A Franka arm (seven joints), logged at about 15 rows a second.
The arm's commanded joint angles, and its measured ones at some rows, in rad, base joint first. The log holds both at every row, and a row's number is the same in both.
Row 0, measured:
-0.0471, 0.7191, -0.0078, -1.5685, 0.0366, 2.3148, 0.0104
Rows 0 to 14, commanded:
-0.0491, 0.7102, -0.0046, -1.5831, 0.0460, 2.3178, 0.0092
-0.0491, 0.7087, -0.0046, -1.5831, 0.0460, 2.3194, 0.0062
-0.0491, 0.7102, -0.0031, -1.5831, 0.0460, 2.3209, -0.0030
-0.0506, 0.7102, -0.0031, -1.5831, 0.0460, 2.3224, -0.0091
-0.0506, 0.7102, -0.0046, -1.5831, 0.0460, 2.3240, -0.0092
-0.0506, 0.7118, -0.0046, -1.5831, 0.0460, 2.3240, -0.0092
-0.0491, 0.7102, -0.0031, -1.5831, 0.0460, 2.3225, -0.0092
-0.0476, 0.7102, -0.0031, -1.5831, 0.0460, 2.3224, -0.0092
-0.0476, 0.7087, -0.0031, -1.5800, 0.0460, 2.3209, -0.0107
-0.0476, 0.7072, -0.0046, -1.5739, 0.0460, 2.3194, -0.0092
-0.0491, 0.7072, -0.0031, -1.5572, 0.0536, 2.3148, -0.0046
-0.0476, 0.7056, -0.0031, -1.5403, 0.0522, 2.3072, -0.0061
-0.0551, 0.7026, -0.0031, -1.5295, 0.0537, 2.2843, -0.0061
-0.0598, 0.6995, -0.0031, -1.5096, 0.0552, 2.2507, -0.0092
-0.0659, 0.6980, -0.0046, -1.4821, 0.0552, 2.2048, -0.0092
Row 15, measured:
-0.0485, 0.7163, -0.0087, -1.5199, 0.0366, 2.2783, 0.0038
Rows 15 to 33, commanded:
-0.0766, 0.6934, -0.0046, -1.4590, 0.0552, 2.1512, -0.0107
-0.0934, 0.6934, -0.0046, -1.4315, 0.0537, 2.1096, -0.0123
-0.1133, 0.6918, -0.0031, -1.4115, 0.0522, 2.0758, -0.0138
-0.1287, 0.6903, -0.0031, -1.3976, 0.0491, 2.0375, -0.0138
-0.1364, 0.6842, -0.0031, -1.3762, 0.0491, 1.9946, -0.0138
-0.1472, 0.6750, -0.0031, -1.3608, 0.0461, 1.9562, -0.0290
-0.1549, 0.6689, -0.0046, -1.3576, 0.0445, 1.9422, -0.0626
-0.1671, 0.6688, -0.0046, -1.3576, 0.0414, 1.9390, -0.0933
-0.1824, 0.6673, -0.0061, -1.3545, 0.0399, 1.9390, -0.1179
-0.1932, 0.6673, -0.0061, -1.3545, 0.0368, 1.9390, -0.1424
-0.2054, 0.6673, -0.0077, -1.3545, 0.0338, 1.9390, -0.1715
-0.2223, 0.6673, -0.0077, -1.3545, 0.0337, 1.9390, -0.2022
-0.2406, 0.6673, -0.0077, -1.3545, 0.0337, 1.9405, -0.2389
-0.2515, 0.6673, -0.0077, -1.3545, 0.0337, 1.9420, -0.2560
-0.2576, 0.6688, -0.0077, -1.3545, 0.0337, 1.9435, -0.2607
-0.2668, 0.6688, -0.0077, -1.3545, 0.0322, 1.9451, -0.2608
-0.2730, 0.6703, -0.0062, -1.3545, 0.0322, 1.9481, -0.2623
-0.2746, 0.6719, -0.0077, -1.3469, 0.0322, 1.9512, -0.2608
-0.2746, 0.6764, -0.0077, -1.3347, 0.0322, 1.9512, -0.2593
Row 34, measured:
-0.2640, 0.6825, -0.0215, -1.3444, 0.0358, 1.9521, -0.2497
